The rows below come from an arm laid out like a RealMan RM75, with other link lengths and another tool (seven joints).
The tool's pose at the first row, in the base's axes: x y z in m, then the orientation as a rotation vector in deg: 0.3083 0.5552 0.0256 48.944 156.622 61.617
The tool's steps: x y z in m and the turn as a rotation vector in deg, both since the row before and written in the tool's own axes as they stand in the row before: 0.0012 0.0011 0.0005 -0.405 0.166 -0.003; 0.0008 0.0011 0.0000 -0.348 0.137 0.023; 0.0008 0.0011 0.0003 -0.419 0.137 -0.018; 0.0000 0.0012 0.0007 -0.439 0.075 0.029; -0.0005 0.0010 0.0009 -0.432 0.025 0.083; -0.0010 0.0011 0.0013 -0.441 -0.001 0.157
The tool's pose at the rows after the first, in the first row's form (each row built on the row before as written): 0.3079 0.5568 0.0261 48.834 156.443 62.252; 0.3077 0.5579 0.0269 48.778 156.280 62.798; 0.3076 0.5592 0.0275 48.652 156.065 63.426; 0.3083 0.5603 0.0278 48.611 155.776 64.042; 0.3094 0.5612 0.0277 48.665 155.444 64.621; 0.3111 0.5621 0.0274 48.833 155.073 65.205
